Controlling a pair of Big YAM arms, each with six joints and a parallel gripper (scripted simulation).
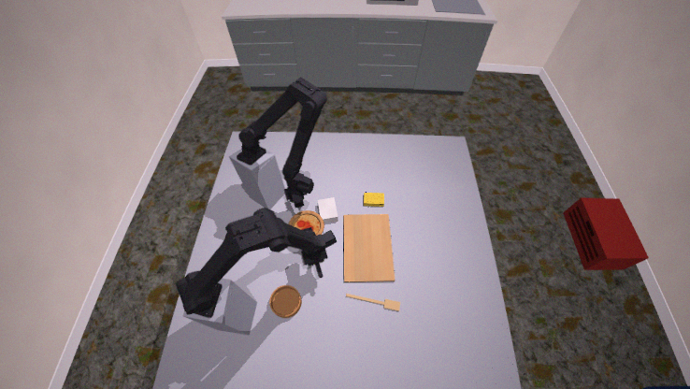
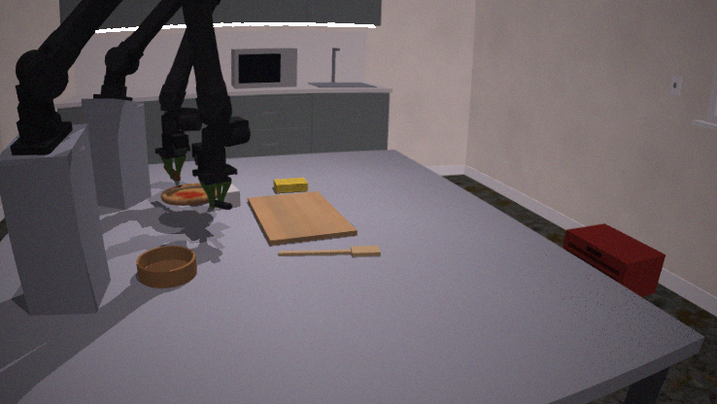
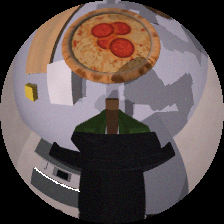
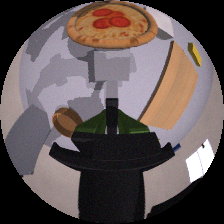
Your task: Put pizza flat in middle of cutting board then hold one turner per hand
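The black-handled turner is 10 mm to the left of my right hand and 10 mm below it. From my right hand the other things lie so: pizza (180 mm to the left, 80 mm behind, 30 mm below); wooden cutting board (230 mm ahead, 130 mm to the left, 100 mm below); wooden bowl (180 mm to the right, 130 mm behind, 90 mm below).
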